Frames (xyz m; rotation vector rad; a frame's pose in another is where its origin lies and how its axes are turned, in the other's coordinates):
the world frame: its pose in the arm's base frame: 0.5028 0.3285 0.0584 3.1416 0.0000 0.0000
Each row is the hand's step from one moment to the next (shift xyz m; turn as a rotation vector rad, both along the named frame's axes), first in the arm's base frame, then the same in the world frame.
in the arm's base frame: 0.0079 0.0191 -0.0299 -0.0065 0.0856 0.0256
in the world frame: 0.0079 -0.0191 0.0299 -0.0065 -0.0856 -0.0256
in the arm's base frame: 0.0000 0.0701 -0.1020 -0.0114 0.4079 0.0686
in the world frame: 0.0000 -0.0701 0.1020 -0.0114 -0.4079 -0.0686
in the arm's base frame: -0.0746 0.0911 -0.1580 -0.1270 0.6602 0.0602
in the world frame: -0.0746 -0.0911 0.1580 -0.1270 -0.6602 -0.0602
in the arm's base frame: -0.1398 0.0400 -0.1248 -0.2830 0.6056 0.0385
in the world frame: -0.1398 -0.0400 0.1248 -0.2830 -0.6056 -0.0385
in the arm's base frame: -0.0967 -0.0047 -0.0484 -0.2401 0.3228 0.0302
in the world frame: -0.0967 0.0047 0.0484 -0.2401 -0.3228 -0.0302
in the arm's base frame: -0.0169 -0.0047 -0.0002 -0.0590 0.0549 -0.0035
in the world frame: -0.0169 0.0047 0.0002 -0.0590 -0.0549 0.0035
